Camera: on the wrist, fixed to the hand. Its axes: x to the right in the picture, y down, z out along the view.
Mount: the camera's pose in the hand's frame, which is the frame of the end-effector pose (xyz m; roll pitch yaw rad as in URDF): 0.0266 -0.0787 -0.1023 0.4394 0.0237 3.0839
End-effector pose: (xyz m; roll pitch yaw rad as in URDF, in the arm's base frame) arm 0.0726 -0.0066 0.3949 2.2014 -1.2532 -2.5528
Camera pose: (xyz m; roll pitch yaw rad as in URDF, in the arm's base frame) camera 0.1348 -0.1202 0.4192 -1.7235 1.1923 0.6290
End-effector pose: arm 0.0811 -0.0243 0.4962 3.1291 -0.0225 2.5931
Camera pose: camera 0.0187 -0.0799 0.5981 -2.6884 -0.0020 -0.4911
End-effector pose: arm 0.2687 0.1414 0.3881 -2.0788 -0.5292 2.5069
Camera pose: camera 0.3287 0.1607 0.5038 2.5490 0.5673 -0.5769
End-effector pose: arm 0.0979 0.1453 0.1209 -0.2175 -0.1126 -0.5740
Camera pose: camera 0.0742 0.0428 0.0415 0.6509 0.1480 2.5158
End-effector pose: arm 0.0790 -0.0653 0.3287 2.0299 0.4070 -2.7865
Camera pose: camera 0.1095 -0.1890 0.2950 -1.5919 -0.4692 0.3599
